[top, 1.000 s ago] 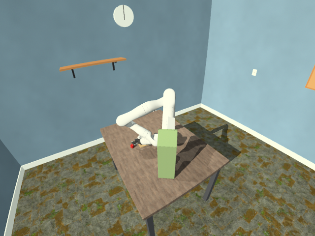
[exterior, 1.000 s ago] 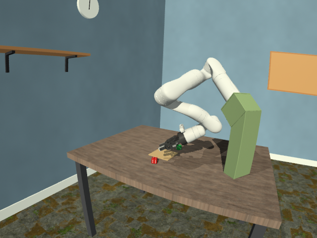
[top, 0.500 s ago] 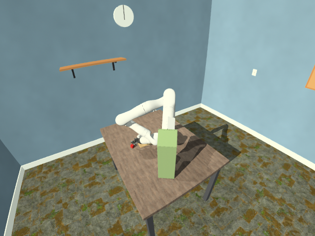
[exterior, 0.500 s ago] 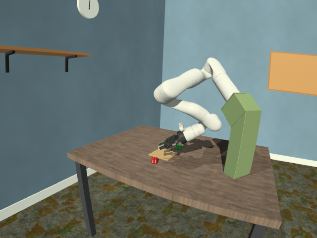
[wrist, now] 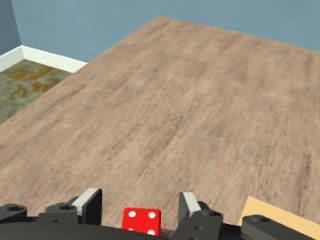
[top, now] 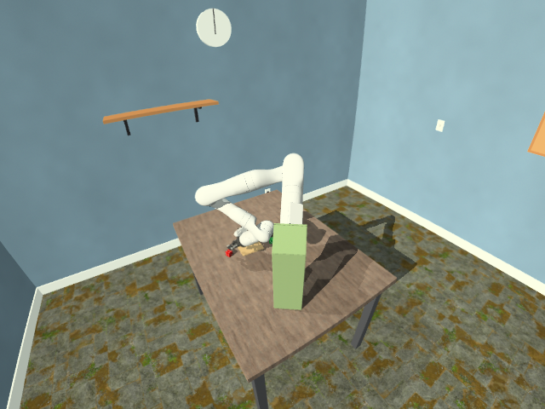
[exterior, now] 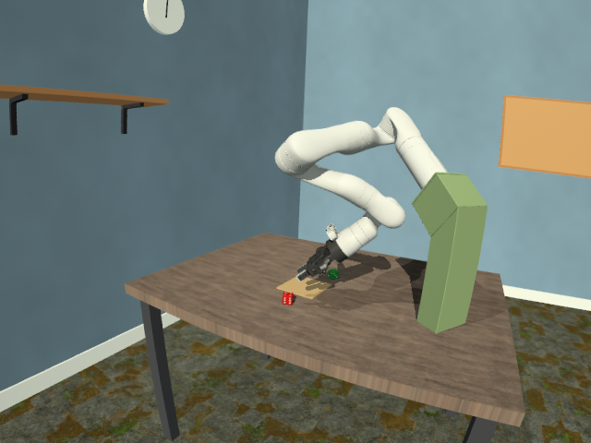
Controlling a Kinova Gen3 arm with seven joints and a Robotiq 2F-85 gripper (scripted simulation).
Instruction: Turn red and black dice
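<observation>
The red die lies 90 mm below my hand, 40 mm ahead of it and 20 mm to the left of it. Round my hand: black die 280 mm to the right, 90 mm below, 60 mm ahead; then tan mat 120 mm to the right, 100 mm below, 50 mm ahead; then green die 250 mm to the right, 90 mm below.
</observation>
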